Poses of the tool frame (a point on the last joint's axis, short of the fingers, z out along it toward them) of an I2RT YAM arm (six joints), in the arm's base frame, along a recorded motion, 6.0 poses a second.
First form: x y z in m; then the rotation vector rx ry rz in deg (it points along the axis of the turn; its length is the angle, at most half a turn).
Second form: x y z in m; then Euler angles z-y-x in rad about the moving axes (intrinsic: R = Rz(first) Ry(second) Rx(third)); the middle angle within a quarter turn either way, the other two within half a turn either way. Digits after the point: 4 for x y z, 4 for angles.
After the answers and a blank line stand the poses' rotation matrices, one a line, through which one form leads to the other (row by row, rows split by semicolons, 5 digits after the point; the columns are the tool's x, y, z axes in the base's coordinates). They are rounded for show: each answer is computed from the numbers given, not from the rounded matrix.
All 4 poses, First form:
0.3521 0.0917 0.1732 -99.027 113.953 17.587
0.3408 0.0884 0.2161 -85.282 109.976 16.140
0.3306 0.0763 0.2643 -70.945 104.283 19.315
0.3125 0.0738 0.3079 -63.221 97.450 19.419
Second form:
0.3521 0.0917 0.1732 -1.6671 0.5167 -2.9768
0.3408 0.0884 0.2161 -1.7156 0.6783 -2.8409
0.3306 0.0763 0.2643 -1.7525 0.8996 -2.7431
0.3125 0.0738 0.3079 -1.6568 1.0389 -2.5686

-0.08359 -0.97409 0.21015; -0.86541 0.17551 0.46932; -0.49405 -0.14263 -0.85765
-0.11237 -0.91831 0.37959; -0.77051 0.32174 0.55026; -0.62744 -0.23065 -0.74372
-0.11236 -0.85159 0.51203; -0.61172 0.46535 0.63972; -0.78306 -0.24133 -0.57322
-0.04354 -0.79703 0.60236; -0.50525 0.53771 0.67497; -0.86187 -0.27496 -0.42612

